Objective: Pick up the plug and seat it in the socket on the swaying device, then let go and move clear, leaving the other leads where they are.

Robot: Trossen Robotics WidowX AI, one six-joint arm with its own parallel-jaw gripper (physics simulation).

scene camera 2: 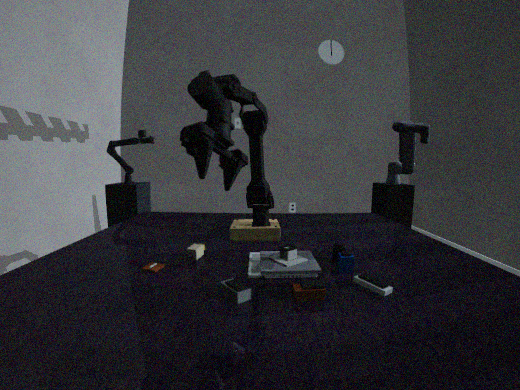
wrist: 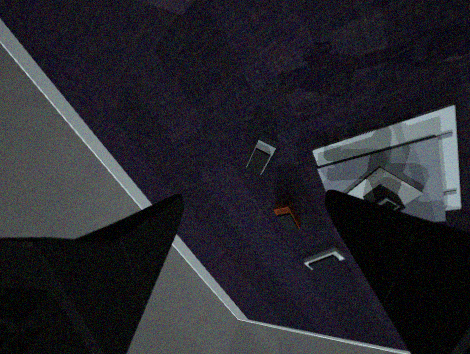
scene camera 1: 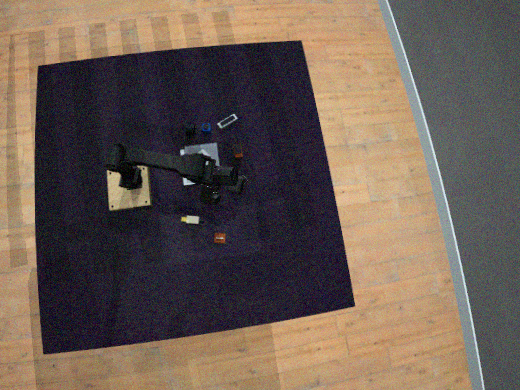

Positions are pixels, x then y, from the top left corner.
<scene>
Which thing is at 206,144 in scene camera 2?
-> My gripper.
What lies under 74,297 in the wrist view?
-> My gripper.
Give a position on a device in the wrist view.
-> At 409,165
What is my gripper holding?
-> Nothing.
</scene>
